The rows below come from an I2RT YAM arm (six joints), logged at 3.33 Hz.
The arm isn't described. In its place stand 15 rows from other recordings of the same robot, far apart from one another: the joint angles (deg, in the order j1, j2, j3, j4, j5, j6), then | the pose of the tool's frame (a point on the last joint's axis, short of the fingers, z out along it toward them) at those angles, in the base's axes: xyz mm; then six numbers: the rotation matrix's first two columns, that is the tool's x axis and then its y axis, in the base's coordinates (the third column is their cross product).
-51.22 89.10 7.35 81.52 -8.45 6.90 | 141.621 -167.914 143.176 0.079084 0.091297 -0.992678 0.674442 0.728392 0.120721
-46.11 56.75 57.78 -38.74 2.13 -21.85 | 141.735 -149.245 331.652 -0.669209 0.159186 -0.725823 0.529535 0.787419 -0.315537
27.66 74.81 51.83 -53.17 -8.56 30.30 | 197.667 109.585 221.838 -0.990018 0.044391 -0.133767 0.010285 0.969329 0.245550
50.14 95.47 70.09 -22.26 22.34 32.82 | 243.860 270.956 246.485 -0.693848 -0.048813 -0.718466 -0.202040 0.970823 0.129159
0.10 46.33 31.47 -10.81 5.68 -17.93 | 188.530 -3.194 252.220 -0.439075 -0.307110 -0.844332 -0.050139 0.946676 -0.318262
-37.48 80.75 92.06 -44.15 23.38 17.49 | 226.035 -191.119 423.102 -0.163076 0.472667 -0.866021 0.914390 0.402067 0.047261
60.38 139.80 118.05 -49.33 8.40 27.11 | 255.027 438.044 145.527 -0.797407 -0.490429 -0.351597 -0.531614 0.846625 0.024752
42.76 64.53 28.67 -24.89 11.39 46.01 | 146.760 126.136 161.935 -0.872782 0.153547 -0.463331 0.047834 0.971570 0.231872
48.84 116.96 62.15 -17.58 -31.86 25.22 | 223.746 284.495 83.812 -0.884773 -0.462230 -0.059325 -0.406280 0.702715 0.584062
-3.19 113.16 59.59 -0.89 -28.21 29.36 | 379.196 -4.279 108.992 -0.818562 0.478351 -0.318021 0.201973 0.757969 0.620234
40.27 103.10 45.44 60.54 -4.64 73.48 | 281.163 241.966 201.231 -0.665876 0.688280 -0.287888 -0.237482 0.170263 0.956354
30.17 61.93 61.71 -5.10 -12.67 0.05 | 211.576 132.024 395.425 -0.080751 -0.045957 -0.995674 -0.679066 0.733771 0.021205
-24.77 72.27 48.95 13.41 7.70 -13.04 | 266.758 -128.343 304.267 -0.272960 -0.120301 -0.954474 0.485987 0.839002 -0.244729
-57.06 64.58 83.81 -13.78 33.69 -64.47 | 103.814 -196.543 499.129 -0.878794 -0.024441 -0.476575 0.476961 -0.076660 -0.875575
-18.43 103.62 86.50 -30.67 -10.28 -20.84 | 388.346 -122.715 274.542 -0.726925 -0.126734 -0.674921 -0.065578 0.991142 -0.115483
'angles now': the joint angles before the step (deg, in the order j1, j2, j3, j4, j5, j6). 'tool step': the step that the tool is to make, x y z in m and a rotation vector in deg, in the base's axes. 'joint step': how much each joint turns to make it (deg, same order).
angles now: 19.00 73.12 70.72 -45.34 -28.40 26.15
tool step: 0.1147 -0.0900 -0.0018 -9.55 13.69 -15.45
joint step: -19.59 27.53 30.07 -21.18 3.88 -8.11
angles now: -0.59 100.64 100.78 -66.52 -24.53 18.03
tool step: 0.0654 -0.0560 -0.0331 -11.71 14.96 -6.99
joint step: -6.50 23.59 27.90 -19.49 12.31 -3.12
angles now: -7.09 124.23 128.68 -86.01 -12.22 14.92
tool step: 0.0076 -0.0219 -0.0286 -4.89 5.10 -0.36
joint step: -2.31 3.93 0.05 -0.89 5.33 -2.56
